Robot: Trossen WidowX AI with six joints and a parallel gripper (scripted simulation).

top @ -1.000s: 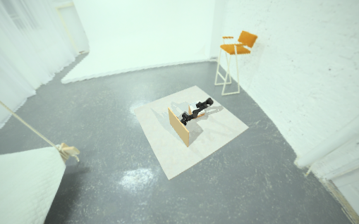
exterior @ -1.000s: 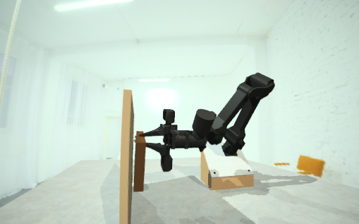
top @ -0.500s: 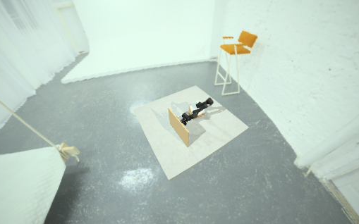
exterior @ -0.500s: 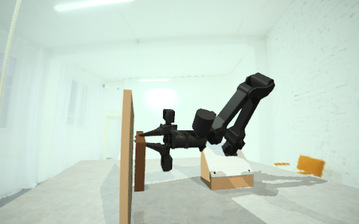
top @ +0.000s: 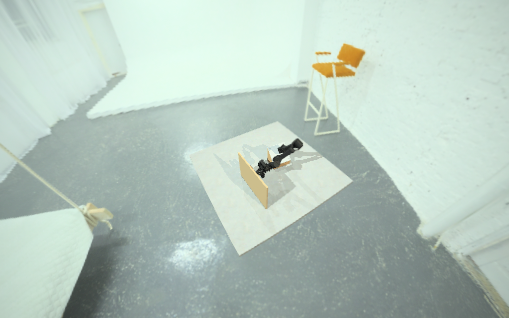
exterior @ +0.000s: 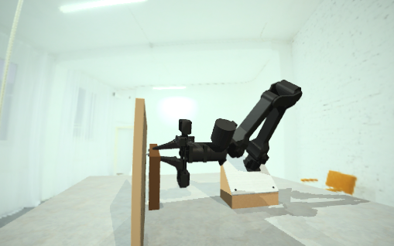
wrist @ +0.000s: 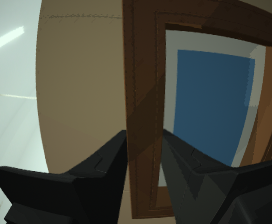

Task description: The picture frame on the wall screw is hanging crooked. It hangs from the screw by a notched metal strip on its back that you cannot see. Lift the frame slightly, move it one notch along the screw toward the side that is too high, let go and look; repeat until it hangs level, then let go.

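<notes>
Right now the picture frame is 10 mm ahead of my gripper tip, 10 mm to the right of it and 50 mm below it. From my gripper tip the other things lie so: wall board (20 mm ahead, 10 mm to the left, 70 mm below).
</notes>
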